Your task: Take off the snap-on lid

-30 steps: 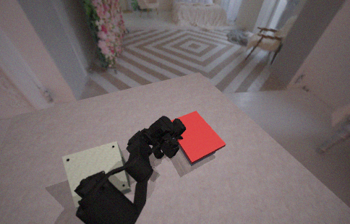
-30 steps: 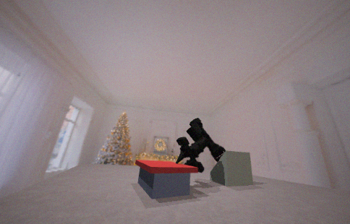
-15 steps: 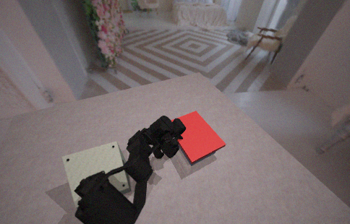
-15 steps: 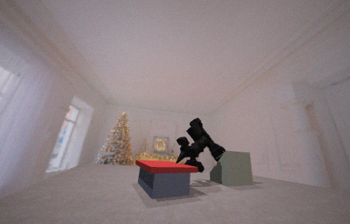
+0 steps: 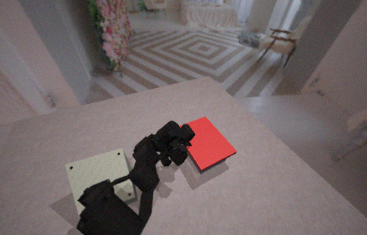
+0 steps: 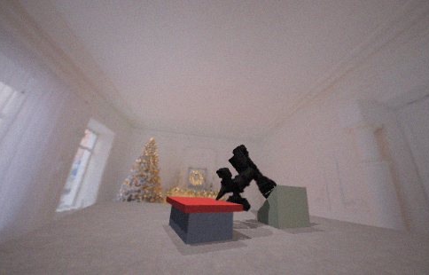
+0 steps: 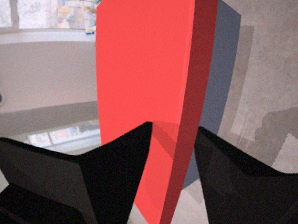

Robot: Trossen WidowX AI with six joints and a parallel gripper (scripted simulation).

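Right now my gripper tip is 8 cm short of the red lid and 1 cm to the right of it. The rest, counted from my gripper tip: blue storage box: 8 cm ahead, 4 cm below, 1 cm to the left.
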